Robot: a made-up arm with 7 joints. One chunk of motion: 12 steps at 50 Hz.
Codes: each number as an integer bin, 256 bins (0 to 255) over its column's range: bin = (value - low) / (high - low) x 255, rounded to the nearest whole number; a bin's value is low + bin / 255 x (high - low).
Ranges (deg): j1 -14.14..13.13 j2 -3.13..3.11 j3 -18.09..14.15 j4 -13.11..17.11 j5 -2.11..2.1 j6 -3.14..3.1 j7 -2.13..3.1
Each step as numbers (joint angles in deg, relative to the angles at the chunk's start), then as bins.
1 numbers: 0.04 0.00 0.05 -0.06 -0.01 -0.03 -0.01
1 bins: 133 128 143 110 127 127 103
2 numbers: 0.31 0.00 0.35 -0.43 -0.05 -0.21 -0.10
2 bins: 135 128 146 107 125 120 99
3 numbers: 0.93 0.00 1.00 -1.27 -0.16 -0.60 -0.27
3 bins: 141 128 151 100 118 104 91
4 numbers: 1.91 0.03 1.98 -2.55 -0.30 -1.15 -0.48
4 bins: 150 129 159 89 110 81 80
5 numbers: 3.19 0.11 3.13 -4.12 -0.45 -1.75 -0.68
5 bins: 162 132 168 76 101 57 71
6 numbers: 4.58 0.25 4.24 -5.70 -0.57 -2.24 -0.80
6 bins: 175 138 177 63 93 37 65
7 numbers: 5.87 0.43 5.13 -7.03 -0.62 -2.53 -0.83
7 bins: 187 145 184 51 90 25 63
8 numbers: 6.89 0.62 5.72 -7.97 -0.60 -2.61 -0.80
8 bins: 197 153 188 43 91 22 65
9 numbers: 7.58 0.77 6.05 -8.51 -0.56 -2.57 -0.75
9 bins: 203 159 191 39 94 23 67
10 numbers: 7.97 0.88 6.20 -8.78 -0.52 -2.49 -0.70
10 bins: 207 164 192 37 96 27 70
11 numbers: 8.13 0.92 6.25 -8.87 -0.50 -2.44 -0.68
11 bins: 208 166 193 36 98 29 71
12 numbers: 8.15 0.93 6.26 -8.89 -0.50 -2.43 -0.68
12 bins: 208 166 193 36 98 29 71
